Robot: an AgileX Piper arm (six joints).
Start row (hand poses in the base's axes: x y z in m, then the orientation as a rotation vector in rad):
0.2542, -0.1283, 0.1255, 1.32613, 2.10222, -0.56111
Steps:
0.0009, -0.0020, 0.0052, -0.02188, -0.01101, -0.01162
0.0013, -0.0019, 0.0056, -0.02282, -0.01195, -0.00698
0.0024, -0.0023, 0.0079, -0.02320, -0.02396, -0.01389
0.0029, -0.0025, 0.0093, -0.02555, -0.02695, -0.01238
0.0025, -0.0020, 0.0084, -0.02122, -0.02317, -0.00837
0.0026, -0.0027, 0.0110, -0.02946, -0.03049, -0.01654
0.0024, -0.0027, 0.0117, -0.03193, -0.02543, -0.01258
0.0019, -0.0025, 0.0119, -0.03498, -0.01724, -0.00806
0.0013, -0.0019, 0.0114, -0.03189, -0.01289, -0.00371
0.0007, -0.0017, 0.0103, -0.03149, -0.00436, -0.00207
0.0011, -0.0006, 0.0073, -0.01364, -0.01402, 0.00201
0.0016, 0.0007, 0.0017, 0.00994, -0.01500, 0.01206
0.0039, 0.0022, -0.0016, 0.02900, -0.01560, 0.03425
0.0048, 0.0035, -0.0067, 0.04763, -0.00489, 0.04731
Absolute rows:
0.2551, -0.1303, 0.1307, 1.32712, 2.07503, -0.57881
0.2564, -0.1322, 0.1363, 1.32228, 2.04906, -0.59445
0.2588, -0.1345, 0.1442, 1.32508, 2.00944, -0.60395
0.2617, -0.1370, 0.1535, 1.32464, 1.96698, -0.61233
0.2642, -0.1390, 0.1619, 1.32202, 1.93218, -0.61755
0.2668, -0.1417, 0.1729, 1.32296, 1.88255, -0.62816
0.2692, -0.1444, 0.1846, 1.31741, 1.83785, -0.64236
0.2711, -0.1469, 0.1965, 1.30426, 1.80052, -0.66257
0.2724, -0.1488, 0.2079, 1.28822, 1.77067, -0.68077
0.2731, -0.1505, 0.2182, 1.26964, 1.74867, -0.70382
0.2742, -0.1511, 0.2255, 1.26059, 1.73084, -0.70298
0.2758, -0.1504, 0.2272, 1.25818, 1.73035, -0.67707
0.2797, -0.1482, 0.2256, 1.24765, 1.75070, -0.62273
0.2845, -0.1447, 0.2189, 1.23547, 1.79510, -0.55310

